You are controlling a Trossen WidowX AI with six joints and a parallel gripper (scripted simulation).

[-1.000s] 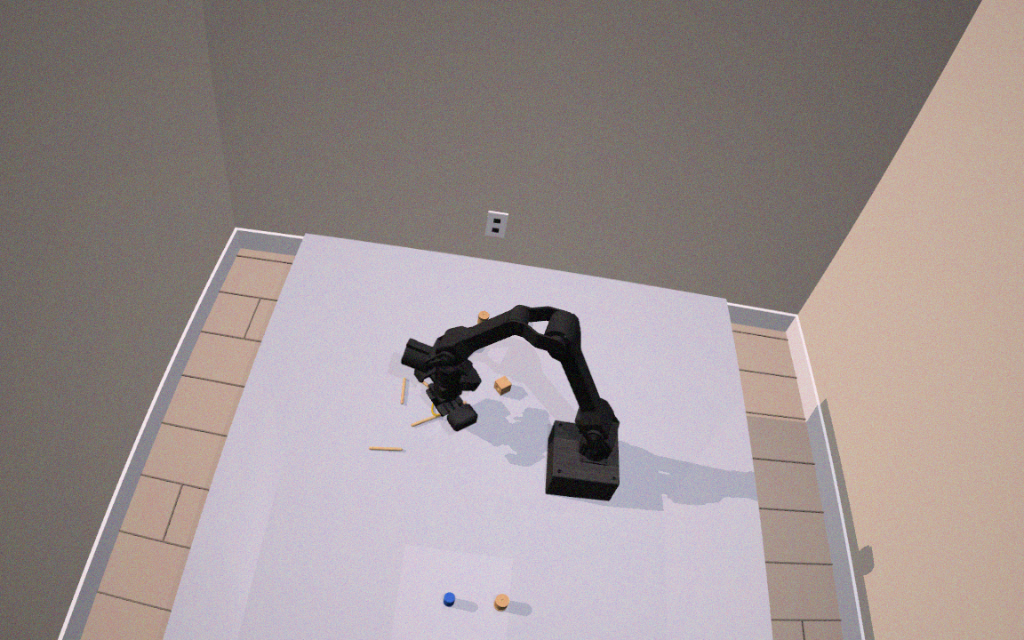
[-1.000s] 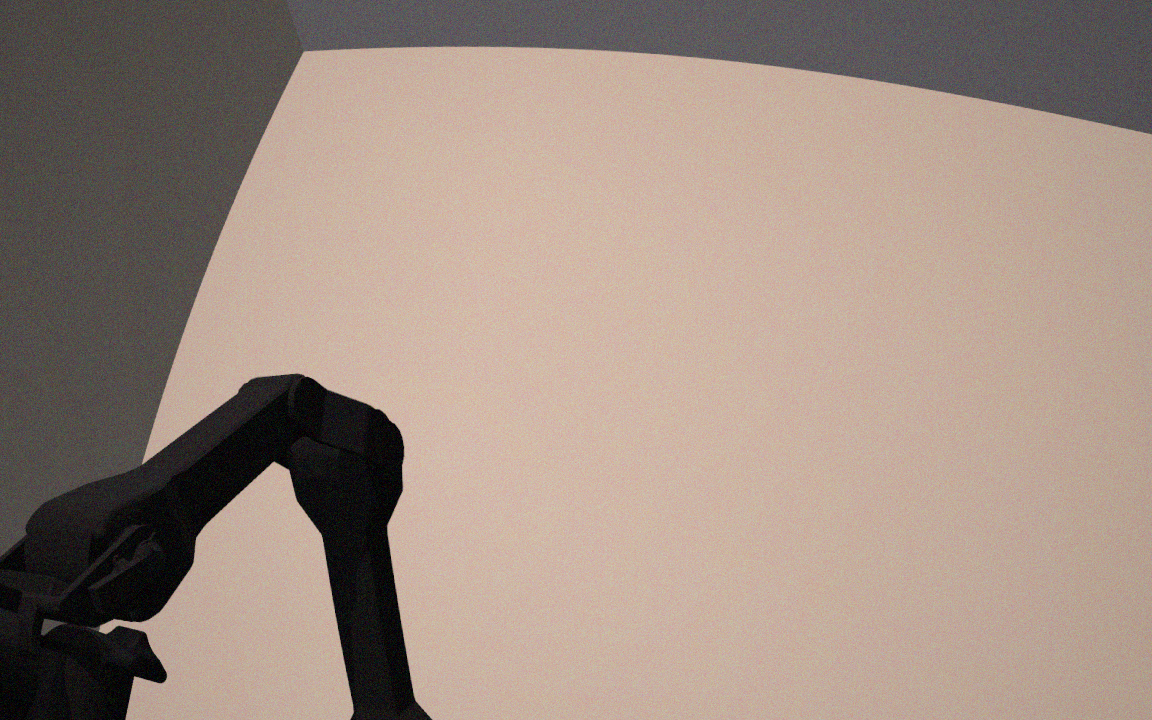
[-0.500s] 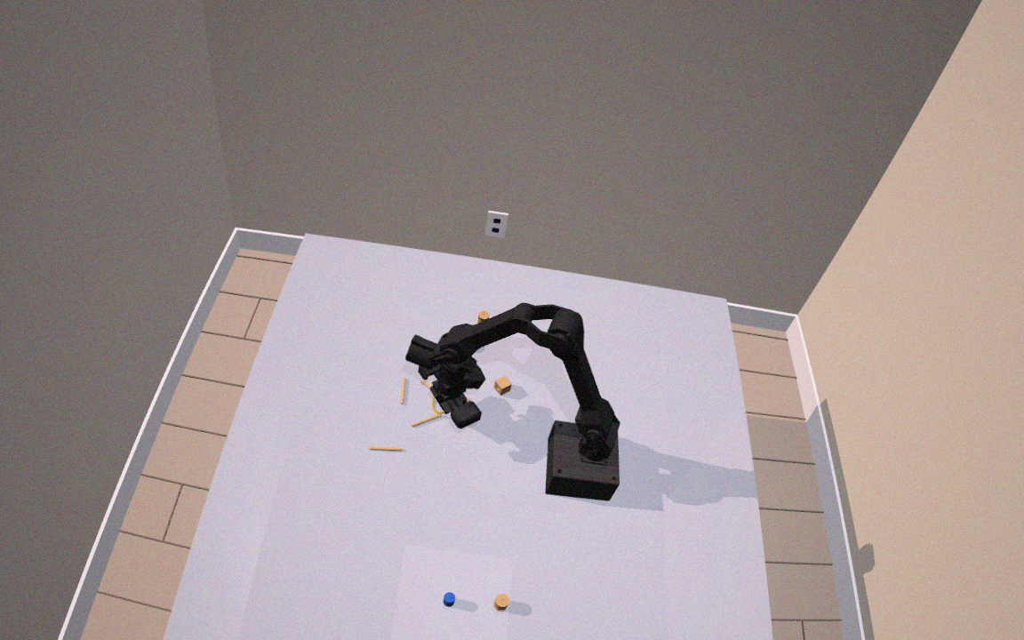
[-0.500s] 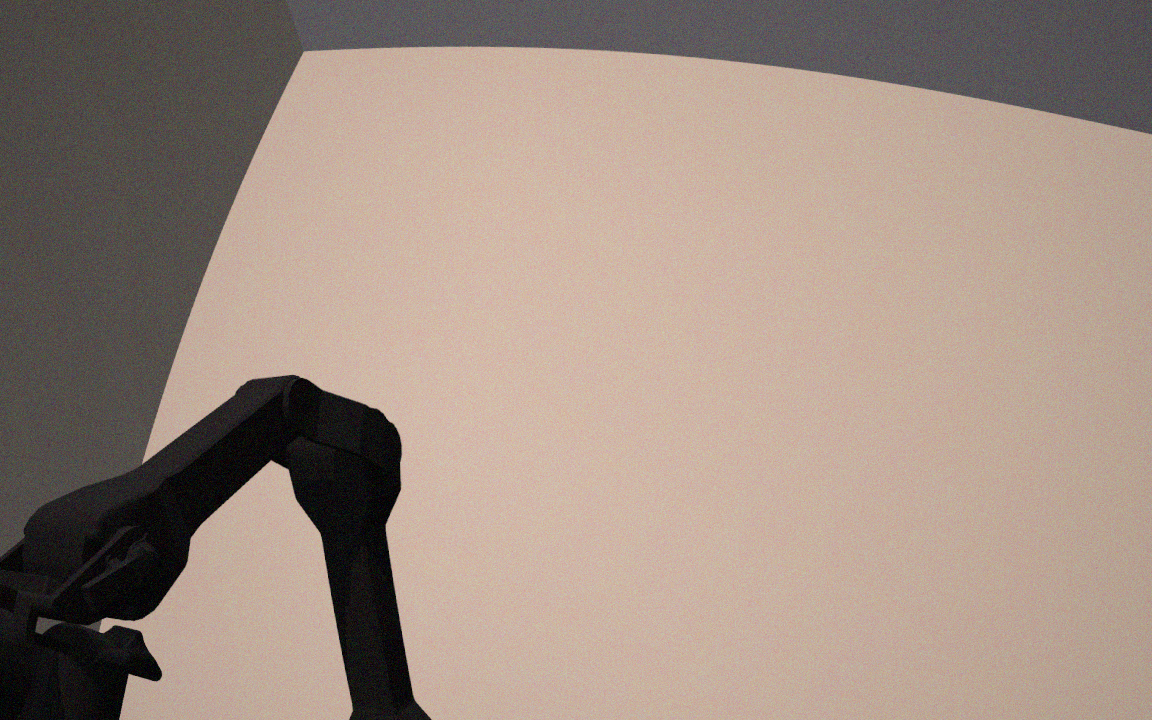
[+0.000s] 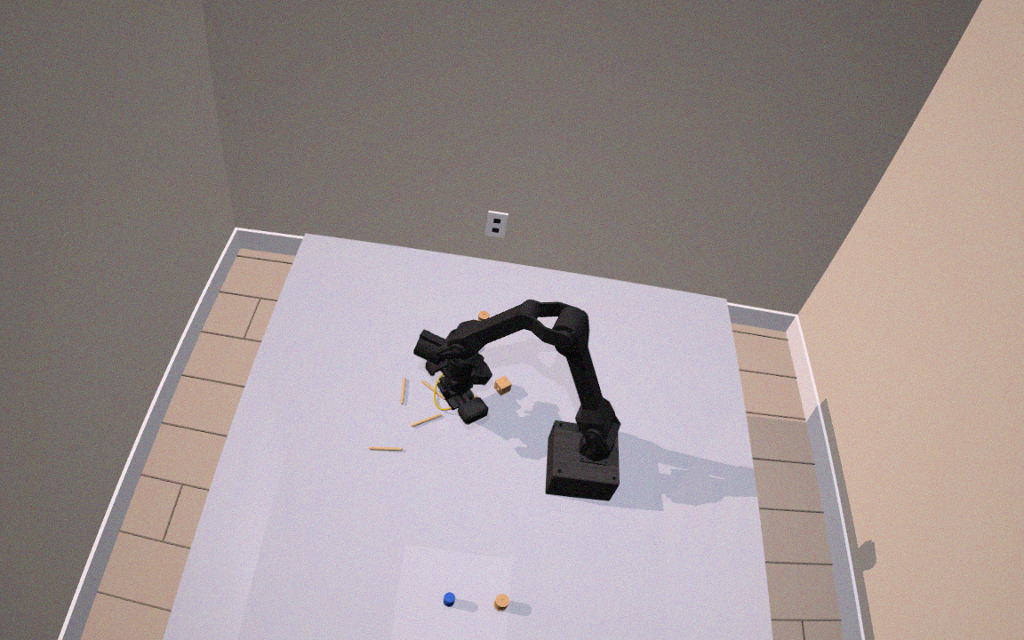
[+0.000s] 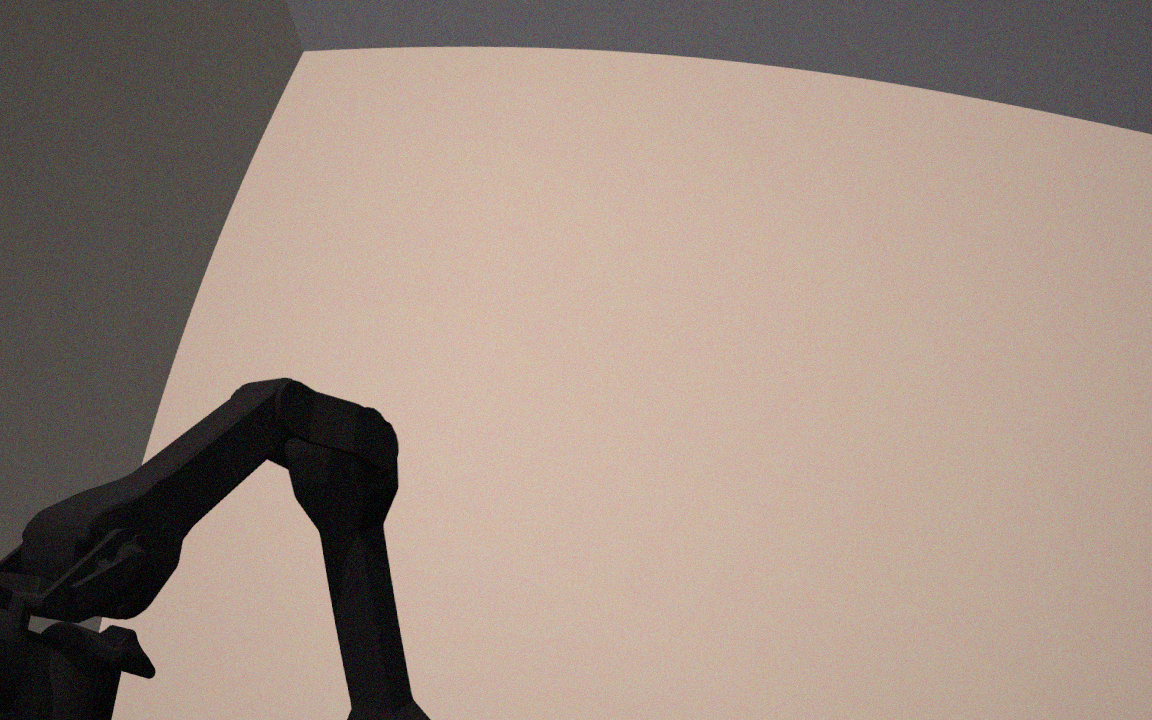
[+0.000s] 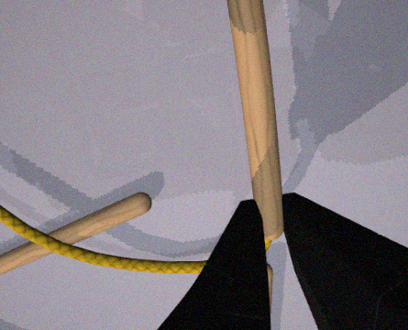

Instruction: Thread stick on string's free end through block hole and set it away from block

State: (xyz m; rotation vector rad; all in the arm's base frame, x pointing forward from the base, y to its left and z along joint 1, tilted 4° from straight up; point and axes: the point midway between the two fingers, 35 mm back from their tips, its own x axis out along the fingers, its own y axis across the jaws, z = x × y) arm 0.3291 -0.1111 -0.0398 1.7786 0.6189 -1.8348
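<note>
Right now my gripper tip is 11 cm past the wooden block and 9 cm to the left of it. From my gripper tip the other things lie so: thin wooden stick (1 cm to the right, 1 cm behind); blue peg (48 cm to the left, 5 cm behind); round wooden button (21 cm to the right, 2 cm behind, 1 cm below).
</note>
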